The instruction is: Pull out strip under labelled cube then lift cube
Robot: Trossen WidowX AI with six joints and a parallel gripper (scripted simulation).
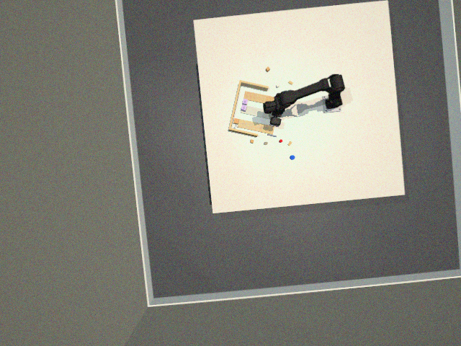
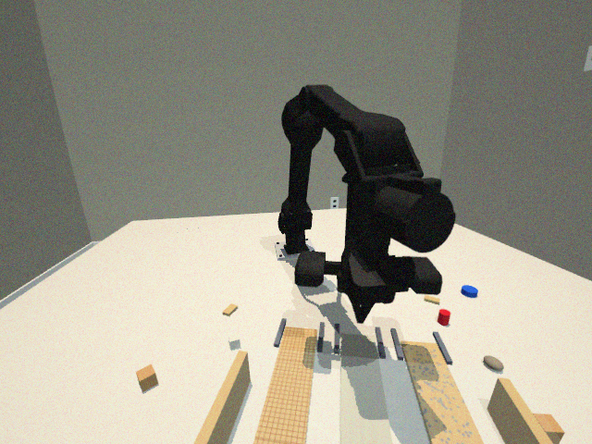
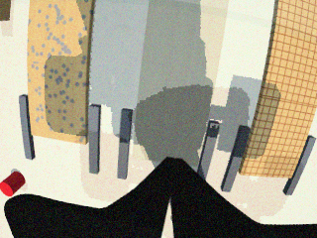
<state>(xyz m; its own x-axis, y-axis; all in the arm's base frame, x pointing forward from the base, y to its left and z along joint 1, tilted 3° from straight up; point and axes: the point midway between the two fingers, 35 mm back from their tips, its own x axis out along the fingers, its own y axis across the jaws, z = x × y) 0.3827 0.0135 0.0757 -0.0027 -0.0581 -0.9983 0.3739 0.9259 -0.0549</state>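
Right now my gripper tip is 90 mm short of the nearly see-through strip, 50 mm above it and 30 mm to the left of it. The rest, counted from my gripper tip: grey pebble (170 mm to the left, 80 mm ahead, 50 mm below); red cylinder (180 mm to the left, 40 mm below, 20 mm behind); blue disc (300 mm to the left, 80 mm behind, 50 mm below).
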